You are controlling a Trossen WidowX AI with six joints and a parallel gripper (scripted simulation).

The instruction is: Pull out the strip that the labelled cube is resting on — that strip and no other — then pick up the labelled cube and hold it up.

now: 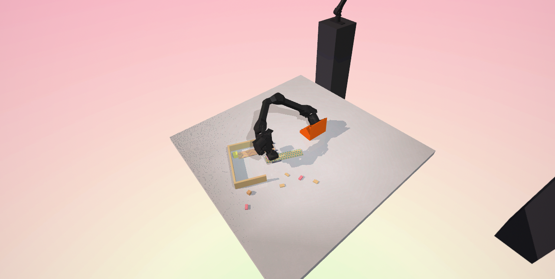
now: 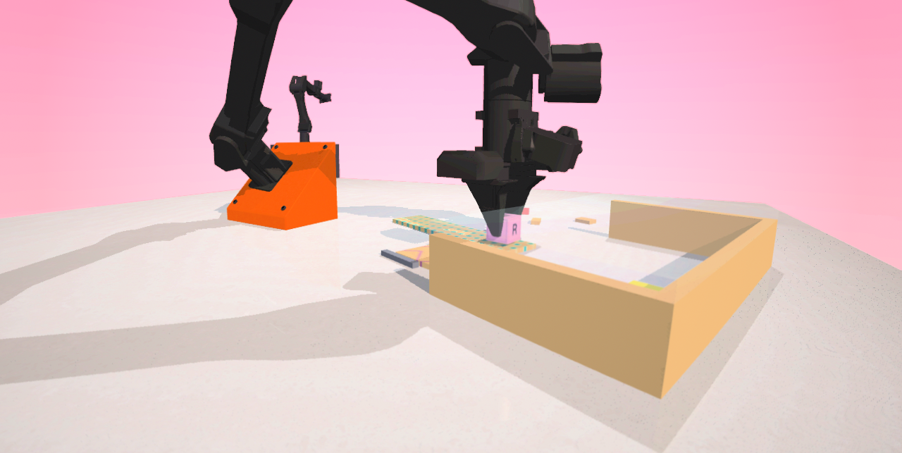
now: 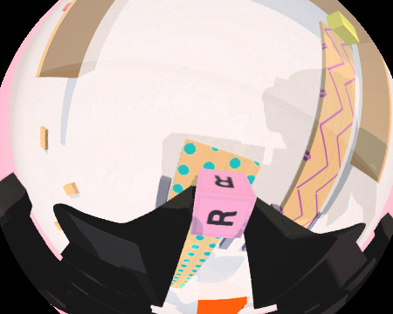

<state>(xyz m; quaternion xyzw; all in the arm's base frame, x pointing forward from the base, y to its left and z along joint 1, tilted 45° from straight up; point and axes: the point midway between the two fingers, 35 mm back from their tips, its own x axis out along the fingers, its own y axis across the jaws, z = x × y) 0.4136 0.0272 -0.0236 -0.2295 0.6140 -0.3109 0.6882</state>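
Right now my gripper tip is 9 cm past the dotted strip, 4 cm to the right of it and 2 cm above it. The rest, counted from my gripper tip: cube marked r: 1 cm above.
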